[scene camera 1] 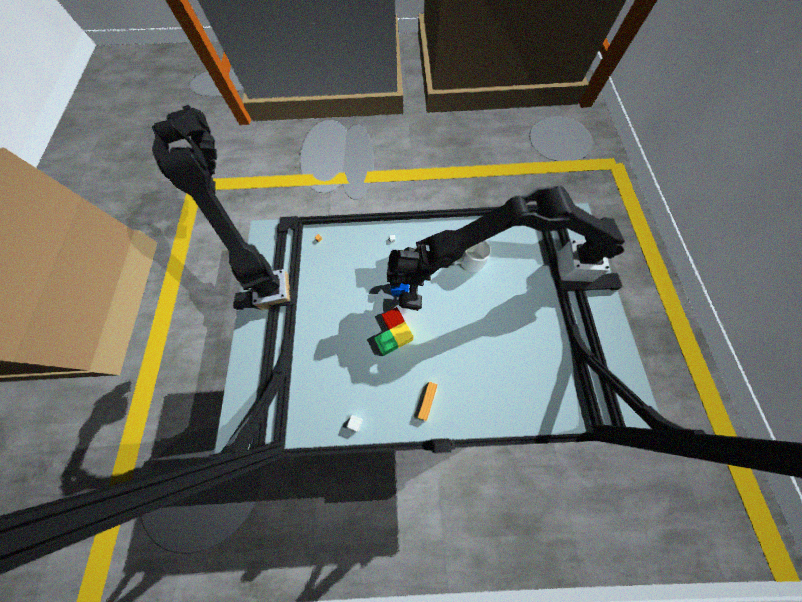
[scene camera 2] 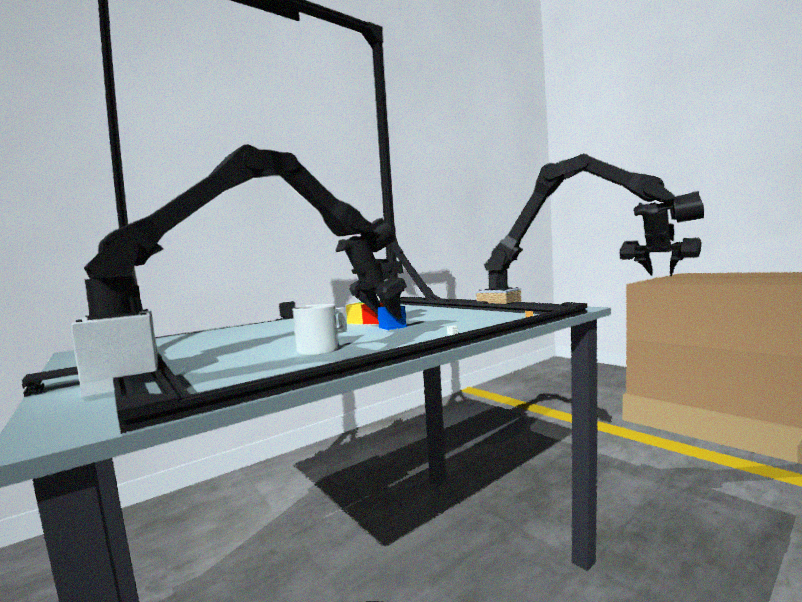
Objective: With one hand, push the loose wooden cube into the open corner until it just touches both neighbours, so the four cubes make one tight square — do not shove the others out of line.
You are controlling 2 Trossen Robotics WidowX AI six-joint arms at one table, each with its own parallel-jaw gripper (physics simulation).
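A blue cube (scene camera 1: 400, 290) (scene camera 2: 391, 318) stands apart from the group, partly hidden by my right gripper. A red cube (scene camera 1: 392, 318) (scene camera 2: 369, 315), a yellow cube (scene camera 1: 402, 333) (scene camera 2: 355, 314) and a green cube (scene camera 1: 386, 342) form an L; its open corner, beside red and green, is at the picture's left in scene camera 1. The green cube does not show in scene camera 2. My right gripper (scene camera 1: 399, 296) is open and low, its fingers close around the blue cube; contact is unclear. My left gripper (scene camera 2: 660, 272) is open and empty, raised beyond the table's edge.
A white mug (scene camera 1: 476, 256) (scene camera 2: 314, 329) stands near the right arm. A small white cube (scene camera 1: 391, 238) (scene camera 2: 452, 329) and a small orange cube (scene camera 1: 318, 238) (scene camera 2: 529, 313) lie near one long edge. An orange block (scene camera 1: 426, 401) and a white cube (scene camera 1: 353, 423) lie toward the opposite edge.
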